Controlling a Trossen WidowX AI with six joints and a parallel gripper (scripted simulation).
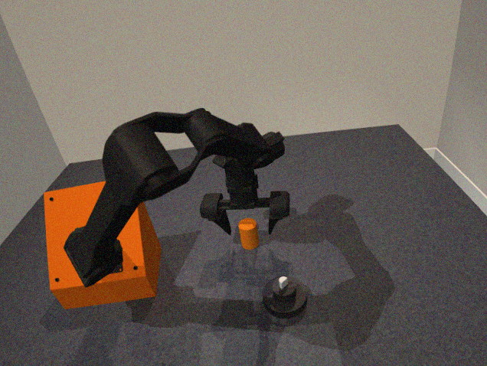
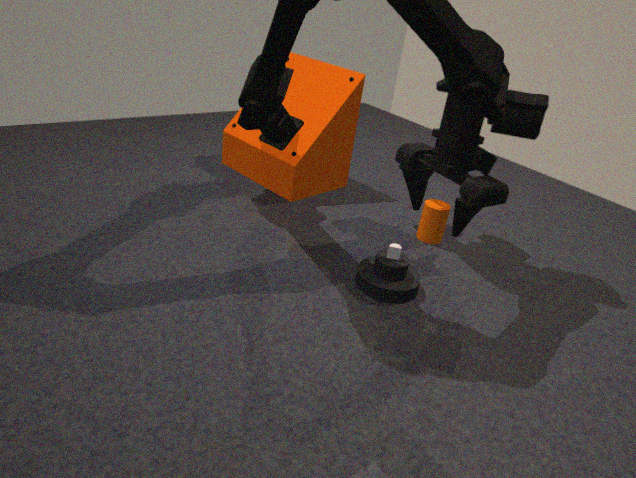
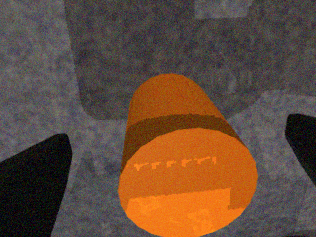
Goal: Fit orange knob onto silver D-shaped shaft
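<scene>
Right now the orange knob is 10 mm above my gripper tip. Round my gripper tip: round pedestal 40 mm ahead, 170 mm to the right.
</scene>
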